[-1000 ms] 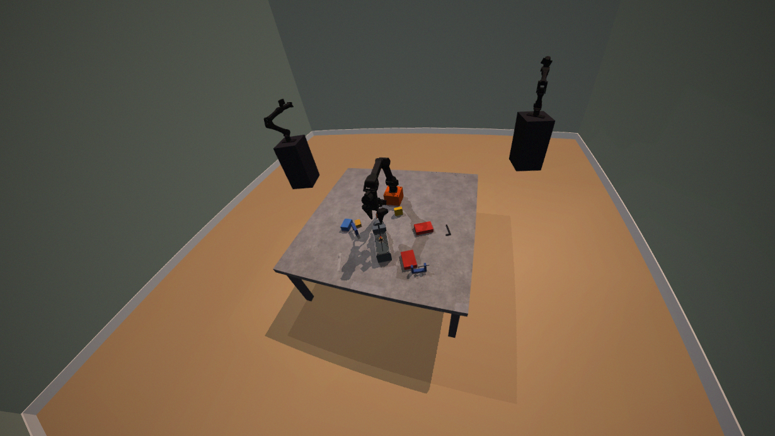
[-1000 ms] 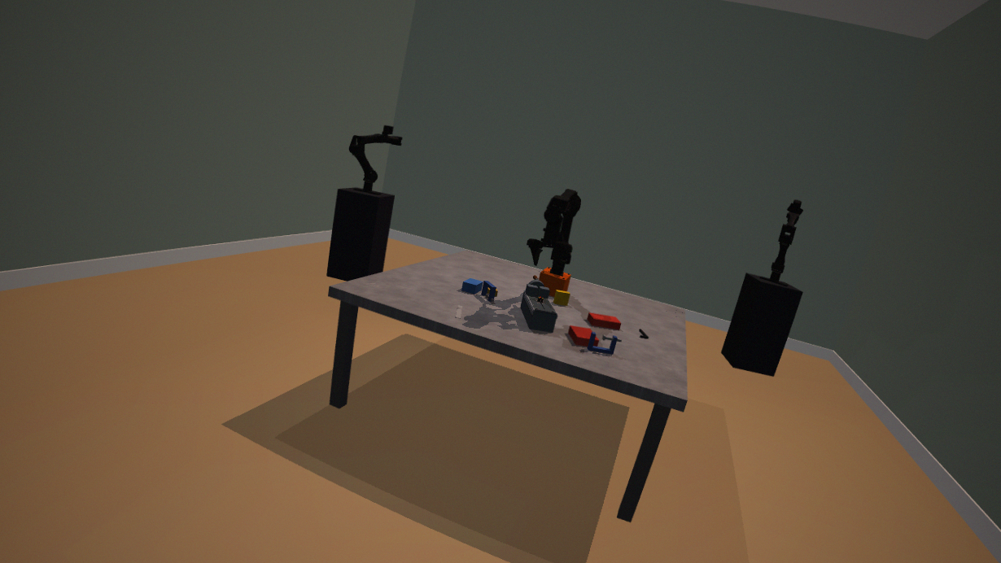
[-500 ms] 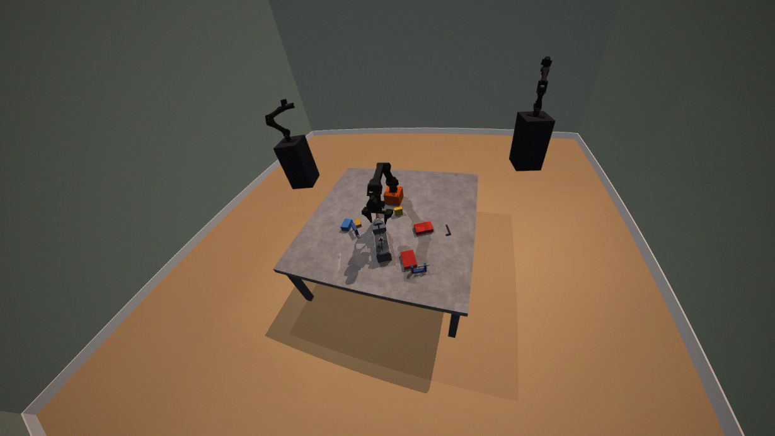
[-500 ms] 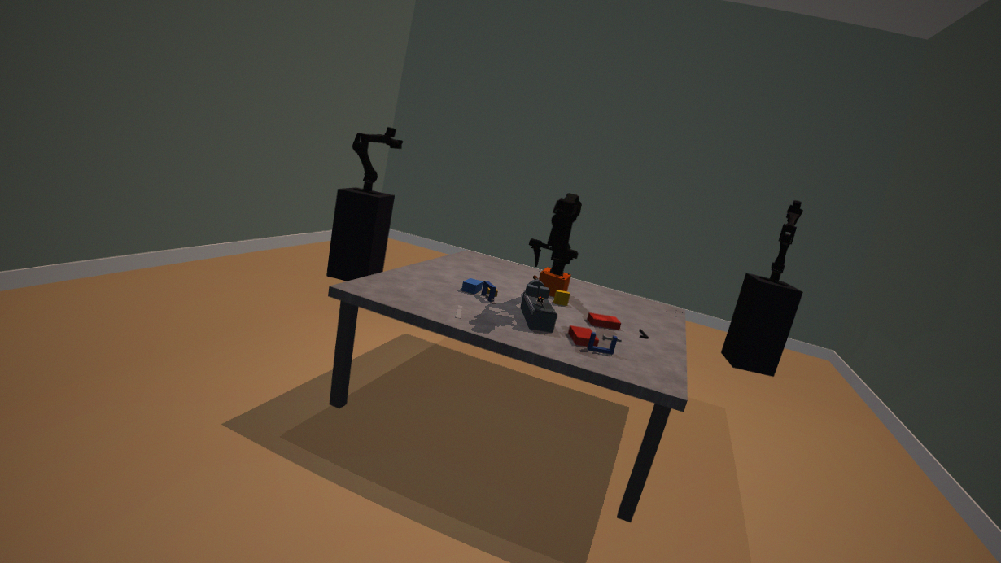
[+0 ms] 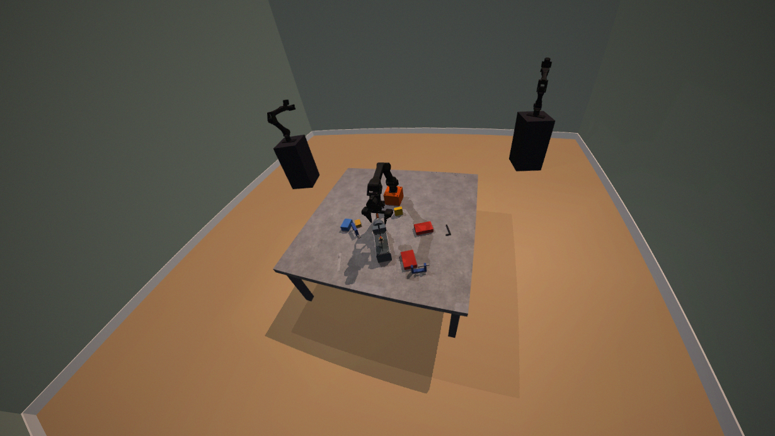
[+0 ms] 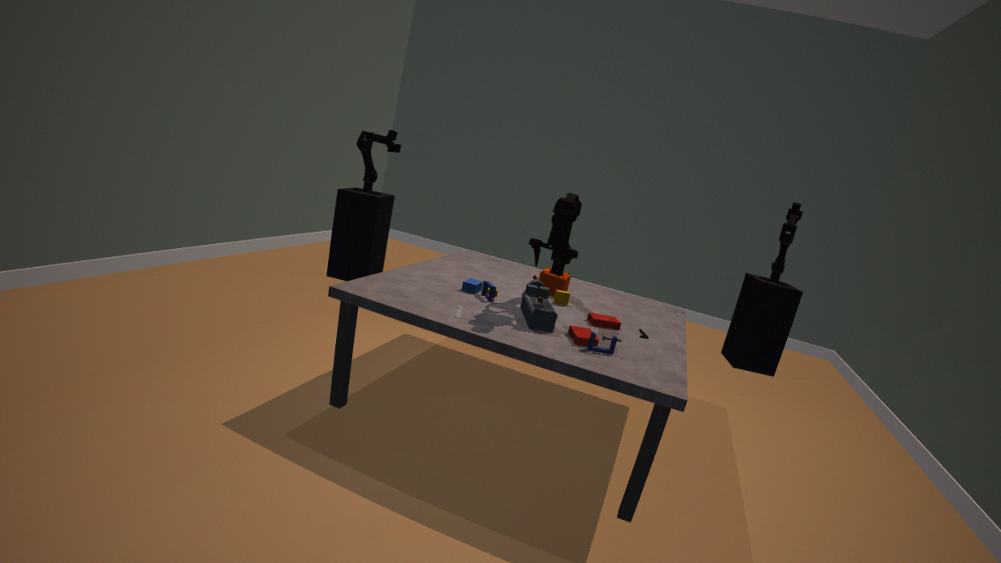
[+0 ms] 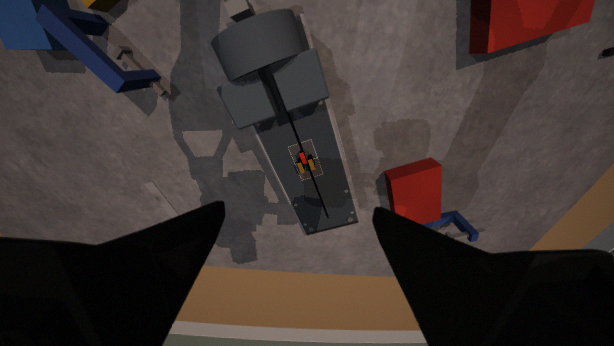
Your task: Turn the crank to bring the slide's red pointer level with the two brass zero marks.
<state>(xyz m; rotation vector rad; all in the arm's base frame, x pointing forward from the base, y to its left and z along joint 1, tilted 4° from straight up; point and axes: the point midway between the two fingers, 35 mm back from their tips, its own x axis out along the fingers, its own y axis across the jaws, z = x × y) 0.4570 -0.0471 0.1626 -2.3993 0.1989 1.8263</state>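
Right now my gripper tip is 15 cm past the brown crank handle, 8 cm above it and 4 cm to the left of it. Round my gripper tip: pale strip (28 cm to the right, 20 cm below, 15 cm ahead); then yellow cube (29 cm behind, 17 cm below, 9 cm to the left); then red pointer (11 cm below, 2 cm ahead).
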